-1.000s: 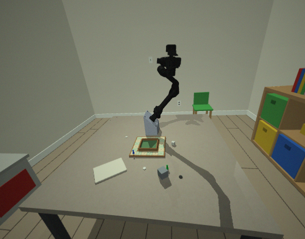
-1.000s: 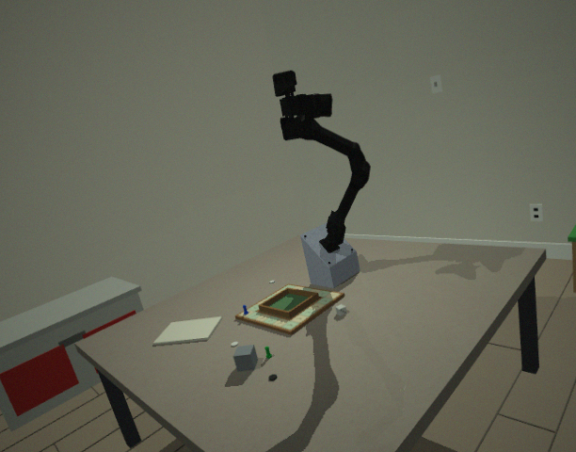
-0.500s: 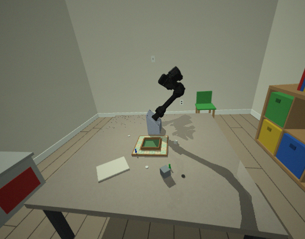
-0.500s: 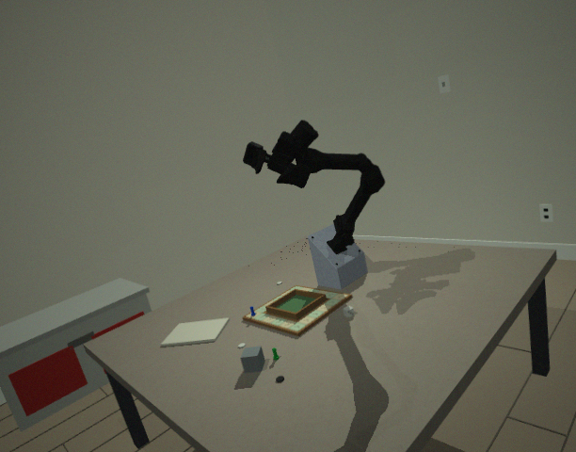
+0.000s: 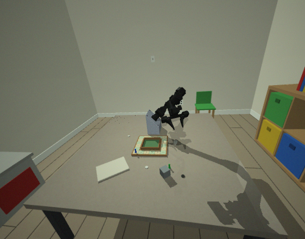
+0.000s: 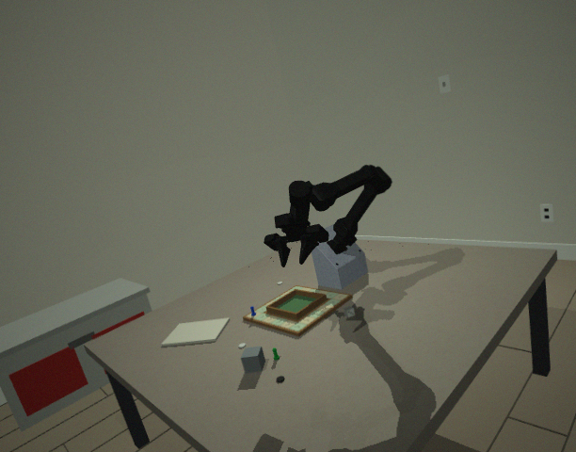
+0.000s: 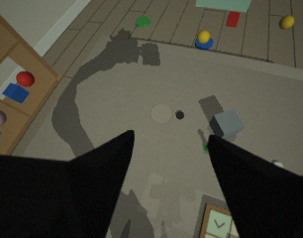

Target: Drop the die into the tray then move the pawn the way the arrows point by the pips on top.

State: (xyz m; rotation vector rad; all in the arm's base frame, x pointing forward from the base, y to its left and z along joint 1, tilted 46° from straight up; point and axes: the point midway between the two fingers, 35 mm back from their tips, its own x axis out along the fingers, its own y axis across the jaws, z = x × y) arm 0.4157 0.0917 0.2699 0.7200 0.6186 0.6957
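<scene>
Right now my gripper tip is 25 cm above the white die, 21 cm past it and 4 cm to the left of it. From my gripper tip the other things lie so: grey block (24 cm below, 15 cm ahead, 8 cm to the right); then black disc (26 cm below, 14 cm ahead, 3 cm to the left); then green pawn (25 cm below, 8 cm ahead, 6 cm to the right).
</scene>
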